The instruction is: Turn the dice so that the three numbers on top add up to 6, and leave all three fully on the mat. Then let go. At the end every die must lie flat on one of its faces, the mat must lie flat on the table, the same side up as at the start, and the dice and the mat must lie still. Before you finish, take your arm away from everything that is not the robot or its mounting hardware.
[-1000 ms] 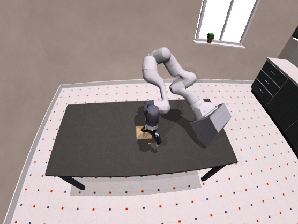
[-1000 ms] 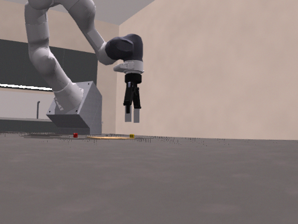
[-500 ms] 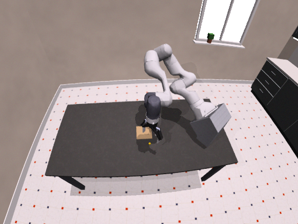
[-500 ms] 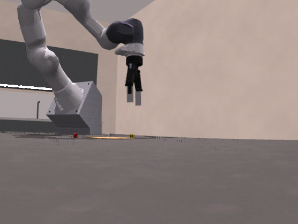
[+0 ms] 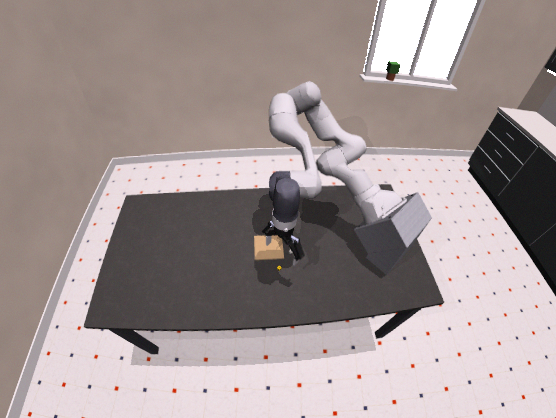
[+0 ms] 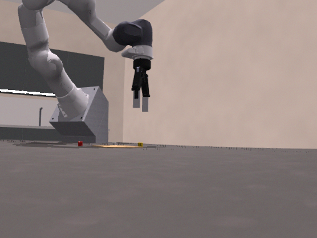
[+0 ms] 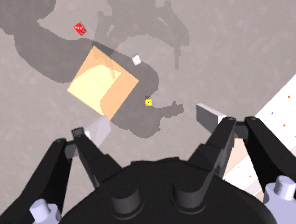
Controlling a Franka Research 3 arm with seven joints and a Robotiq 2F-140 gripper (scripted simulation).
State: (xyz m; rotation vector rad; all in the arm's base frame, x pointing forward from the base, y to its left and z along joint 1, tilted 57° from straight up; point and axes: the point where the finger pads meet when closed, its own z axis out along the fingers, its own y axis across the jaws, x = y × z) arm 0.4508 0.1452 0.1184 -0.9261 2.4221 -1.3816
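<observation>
Now: the yellow die 10 mm to the right of my hand and 150 mm below it. Round my hand: tan mat (10 mm ahead, 140 mm to the right, 160 mm below); then red die (100 mm behind, 220 mm to the right, 150 mm below); then white die (80 mm behind, 70 mm to the right, 150 mm below).
</observation>
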